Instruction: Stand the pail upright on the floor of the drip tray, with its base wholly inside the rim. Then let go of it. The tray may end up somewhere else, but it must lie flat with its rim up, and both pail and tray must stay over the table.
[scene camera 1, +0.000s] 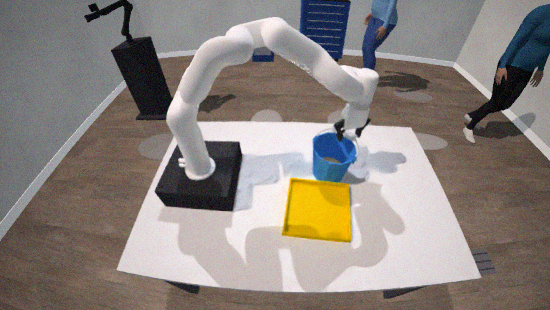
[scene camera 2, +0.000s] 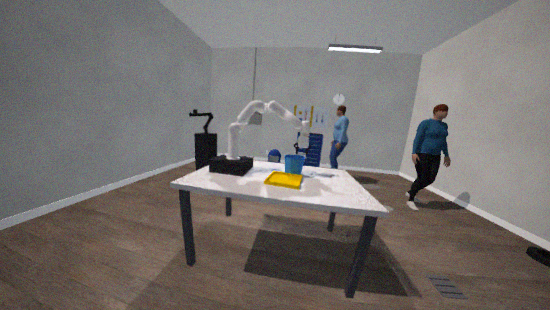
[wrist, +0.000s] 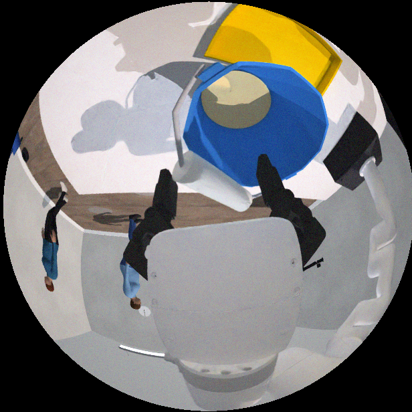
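Pixels of known places: gripper, fingertip midpoint: (scene camera 1: 348, 137) (scene camera 2: 301, 154); arm's base, link origin: (scene camera 1: 200, 168) (scene camera 2: 233, 158).
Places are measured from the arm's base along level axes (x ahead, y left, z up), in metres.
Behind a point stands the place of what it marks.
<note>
The blue pail (scene camera 1: 328, 169) @[x 0.514, y 0.018, z 0.013 m] (scene camera 2: 294, 164) @[x 0.546, y 0.016, z 0.006 m] (wrist: 295, 125) stands upright on the table, just behind the yellow drip tray (scene camera 1: 320, 210) @[x 0.494, y -0.101, z -0.103 m] (scene camera 2: 283, 180) @[x 0.476, y -0.105, z -0.103 m] (wrist: 265, 30). The tray lies flat with its rim up; the pail is outside it. The pail's wire handle is raised, with a white grip (wrist: 215, 182) above the rim's far side. My gripper (scene camera 1: 350, 135) @[x 0.596, y 0.137, z 0.078 m] (wrist: 214, 169) is open and empty. Its fingers are over that side of the pail, and in the wrist view the grip shows between and beyond the fingertips. Their exact height against the grip is hard to tell.
The white table (scene camera 1: 425, 225) @[x 0.944, y -0.168, z -0.107 m] (scene camera 2: 345, 195) @[x 0.917, y -0.233, z -0.107 m] (wrist: 125, 175) bears the black robot base (scene camera 1: 200, 195) @[x 0.039, y -0.129, z 0.005 m] (scene camera 2: 231, 165) @[x 0.045, y -0.129, z -0.025 m] at the left. The table's back edge is a little behind the pail. Two people (scene camera 1: 382, 25) (scene camera 1: 525, 55) are on the floor beyond the table.
</note>
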